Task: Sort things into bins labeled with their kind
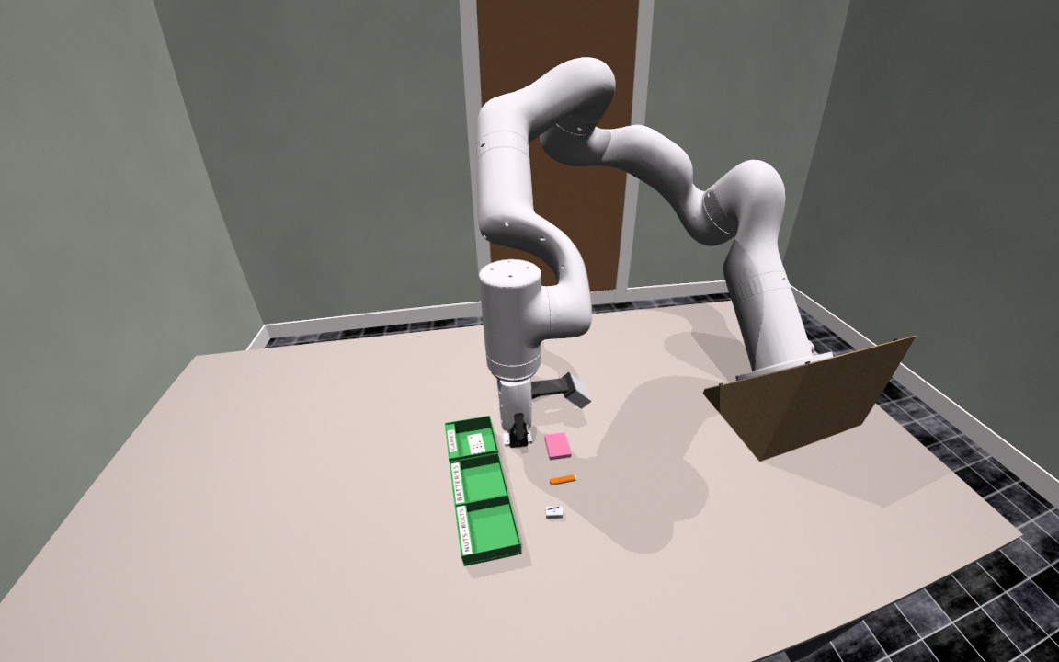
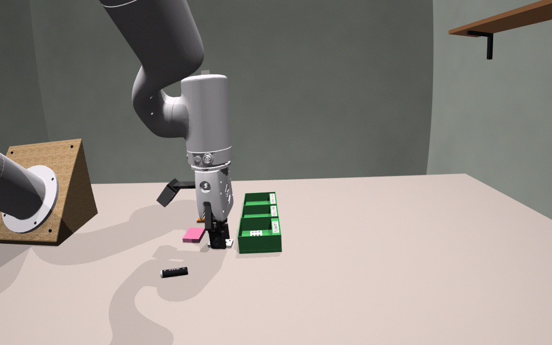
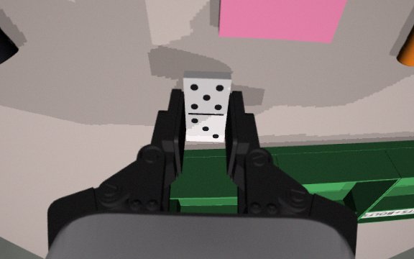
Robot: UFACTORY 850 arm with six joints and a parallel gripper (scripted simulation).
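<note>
My hand is 6 cm past the black battery, 12 cm to the left of it and 2 cm above it. Round my hand: orange battery: 7 cm behind, 10 cm to the left, 2 cm below; then pink block: 7 cm behind, 3 cm to the left, 2 cm below; then pencil sharpener: 4 cm behind, 16 cm to the left, 1 cm below.
</note>
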